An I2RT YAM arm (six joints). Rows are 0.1 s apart.
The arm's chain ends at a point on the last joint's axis. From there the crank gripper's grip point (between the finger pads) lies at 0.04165 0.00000 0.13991 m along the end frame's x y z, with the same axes.
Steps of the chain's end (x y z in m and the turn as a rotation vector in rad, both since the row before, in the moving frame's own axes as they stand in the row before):
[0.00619, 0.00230, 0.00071, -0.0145, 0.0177, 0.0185]
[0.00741, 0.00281, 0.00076, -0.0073, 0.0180, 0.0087]
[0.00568, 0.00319, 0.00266, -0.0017, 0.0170, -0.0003]
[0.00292, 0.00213, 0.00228, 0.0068, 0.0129, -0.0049]
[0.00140, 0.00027, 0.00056, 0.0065, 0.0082, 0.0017]
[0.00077, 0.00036, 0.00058, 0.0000, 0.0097, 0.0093]
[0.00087, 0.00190, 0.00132, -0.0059, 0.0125, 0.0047]
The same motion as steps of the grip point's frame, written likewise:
[0.00863, 0.00512, -0.00007, -0.0145, 0.0177, 0.0185]
[0.00992, 0.00420, -0.00002, -0.0073, 0.0180, 0.0087]
[0.00805, 0.00341, 0.00193, -0.0017, 0.0170, -0.0003]
[0.00472, 0.00097, 0.00173, 0.0068, 0.0129, -0.0049]
[0.00255, -0.00057, 0.00021, 0.0065, 0.0082, 0.0017]
[0.00212, 0.00075, 0.00017, 0.0000, 0.0097, 0.0093]
[0.00261, 0.00292, 0.00079, -0.0059, 0.0125, 0.0047]

